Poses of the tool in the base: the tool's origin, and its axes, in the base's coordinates. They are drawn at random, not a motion.
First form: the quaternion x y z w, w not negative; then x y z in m.
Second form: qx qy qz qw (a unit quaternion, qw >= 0); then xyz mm. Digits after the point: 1 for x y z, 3 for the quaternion.
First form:
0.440, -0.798, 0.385, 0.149, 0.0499, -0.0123, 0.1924
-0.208, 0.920, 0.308, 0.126, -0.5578, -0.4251, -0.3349
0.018, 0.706, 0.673, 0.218, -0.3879, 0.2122, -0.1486
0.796, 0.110, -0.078, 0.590, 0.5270, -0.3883, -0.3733
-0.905, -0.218, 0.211, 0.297, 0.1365, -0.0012, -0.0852
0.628, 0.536, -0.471, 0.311, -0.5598, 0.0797, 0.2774
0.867, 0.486, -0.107, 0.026, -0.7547, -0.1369, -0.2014
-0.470, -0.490, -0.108, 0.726, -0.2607, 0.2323, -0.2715
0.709, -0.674, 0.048, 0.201, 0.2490, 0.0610, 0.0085
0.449, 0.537, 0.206, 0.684, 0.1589, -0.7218, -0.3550
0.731, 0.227, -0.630, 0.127, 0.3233, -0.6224, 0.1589
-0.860, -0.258, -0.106, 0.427, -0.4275, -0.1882, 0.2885
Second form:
0.440, -0.798, 0.385, 0.149, 49.9, -12.3, 192.4
-0.208, 0.920, 0.308, 0.126, -557.8, -425.1, -334.9
0.018, 0.706, 0.673, 0.218, -387.9, 212.2, -148.6
0.796, 0.110, -0.078, 0.590, 527.0, -388.3, -373.3
-0.905, -0.218, 0.211, 0.297, 136.5, -1.2, -85.2
0.628, 0.536, -0.471, 0.311, -559.8, 79.7, 277.4
0.867, 0.486, -0.107, 0.026, -754.7, -136.9, -201.4
-0.470, -0.490, -0.108, 0.726, -260.7, 232.3, -271.5
0.709, -0.674, 0.048, 0.201, 249.0, 61.0, 8.5
0.449, 0.537, 0.206, 0.684, 158.9, -721.8, -355.0
0.731, 0.227, -0.630, 0.127, 323.3, -622.4, 158.9
-0.860, -0.258, -0.106, 0.427, -427.5, -188.2, 288.5

